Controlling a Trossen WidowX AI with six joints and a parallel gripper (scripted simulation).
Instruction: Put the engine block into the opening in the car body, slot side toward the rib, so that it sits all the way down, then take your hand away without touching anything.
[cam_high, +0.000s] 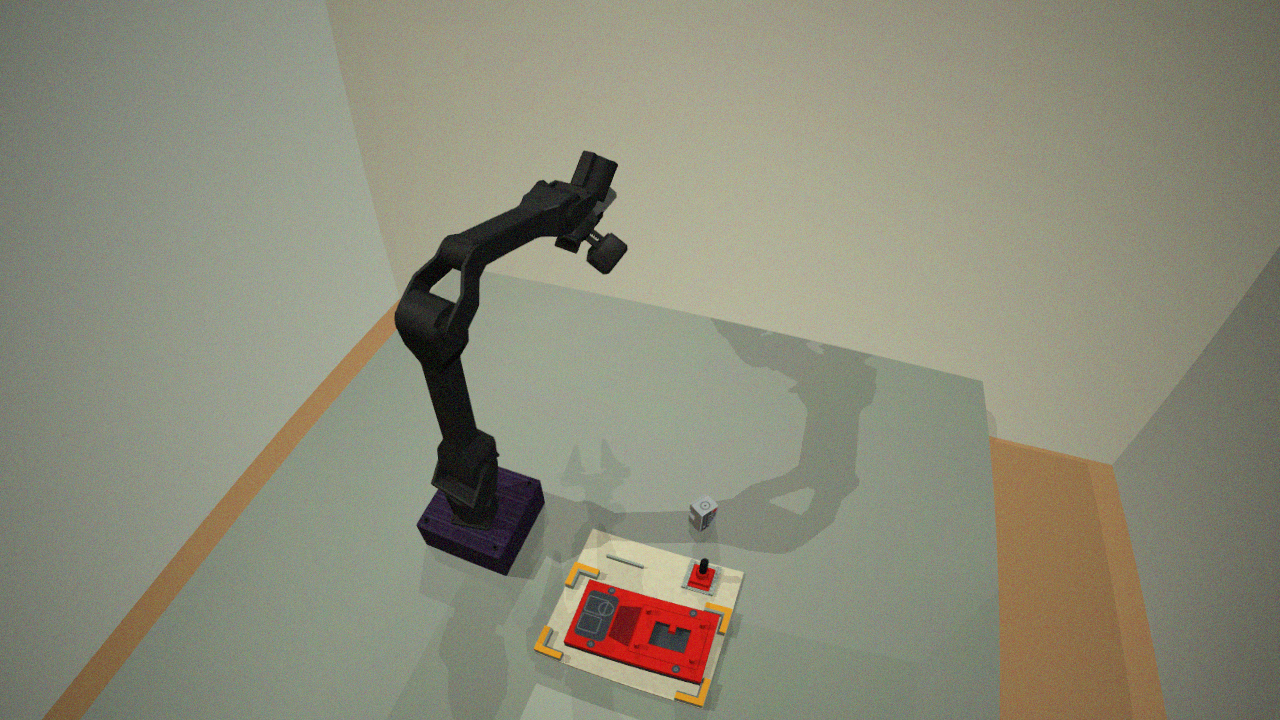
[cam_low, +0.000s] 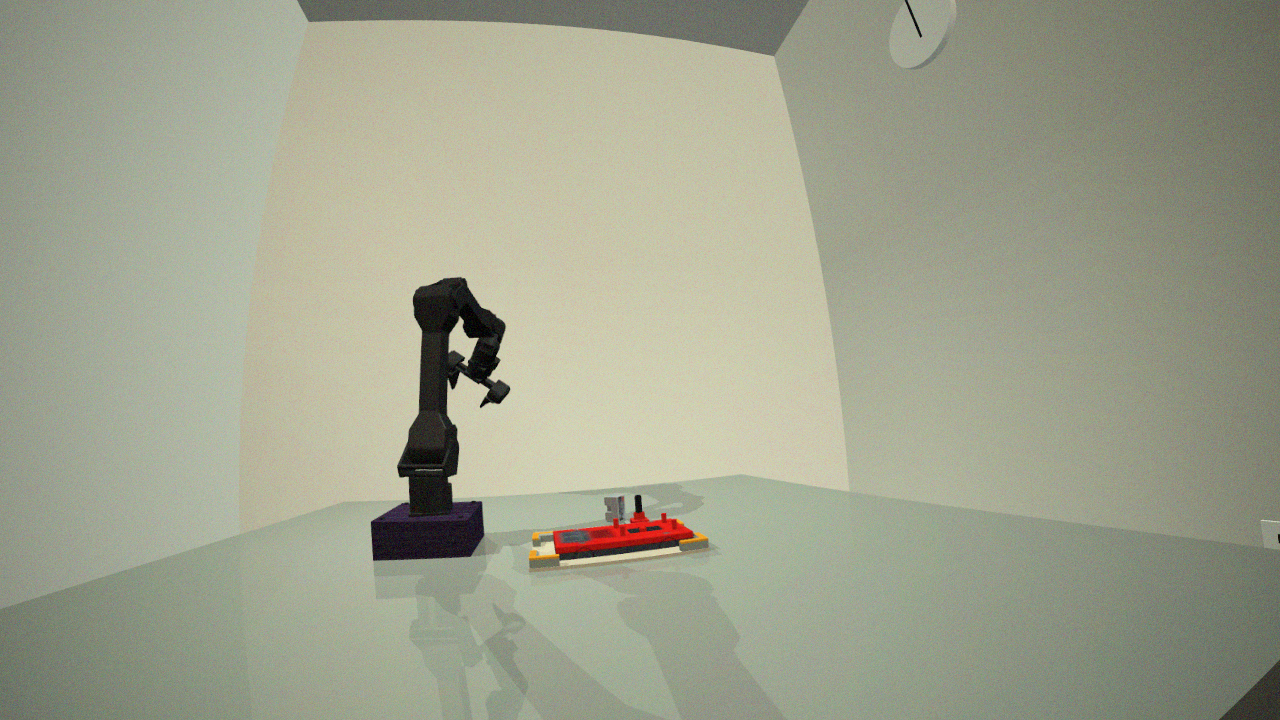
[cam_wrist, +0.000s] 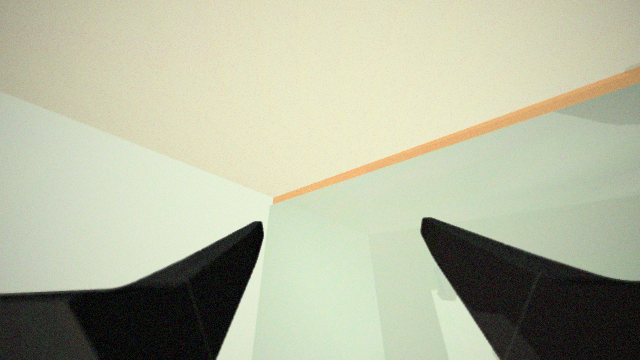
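My gripper tip is now 37 cm to the left of the engine block, 27 cm short of it and 27 cm above it. Round my gripper tip: black upright peg (48 cm to the right, 28 cm ahead, 26 cm below).
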